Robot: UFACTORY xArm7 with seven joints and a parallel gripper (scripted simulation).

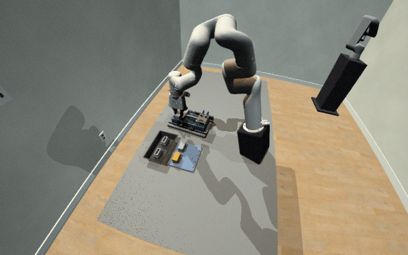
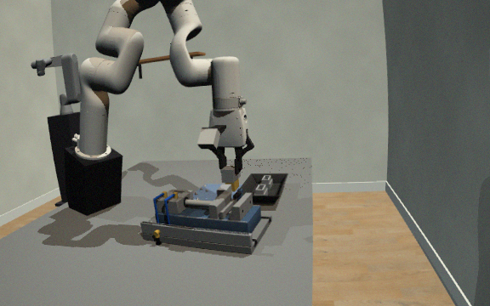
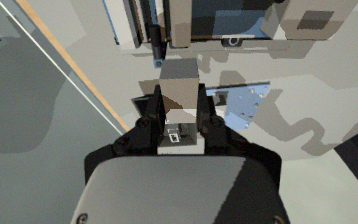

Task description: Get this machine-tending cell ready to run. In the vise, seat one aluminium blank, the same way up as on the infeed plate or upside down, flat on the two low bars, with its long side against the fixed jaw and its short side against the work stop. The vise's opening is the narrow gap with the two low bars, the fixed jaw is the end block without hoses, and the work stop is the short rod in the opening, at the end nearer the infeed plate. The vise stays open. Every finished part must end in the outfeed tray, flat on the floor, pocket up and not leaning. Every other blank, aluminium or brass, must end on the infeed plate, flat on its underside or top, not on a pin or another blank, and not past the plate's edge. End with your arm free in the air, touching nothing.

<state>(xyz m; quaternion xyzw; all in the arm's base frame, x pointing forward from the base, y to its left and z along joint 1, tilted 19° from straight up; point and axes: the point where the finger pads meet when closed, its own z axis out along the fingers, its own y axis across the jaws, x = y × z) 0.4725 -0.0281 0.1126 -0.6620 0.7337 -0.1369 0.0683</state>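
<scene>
Now: hand 7 cm past the white screw rod, 7 cm to the left of it and 8 cm above it. From my hand the other things lie so: brass blank: 6 cm behind, 25 cm to the left, 14 cm below; then vise: 6 cm behind, 7 cm to the right, 12 cm below.
</scene>
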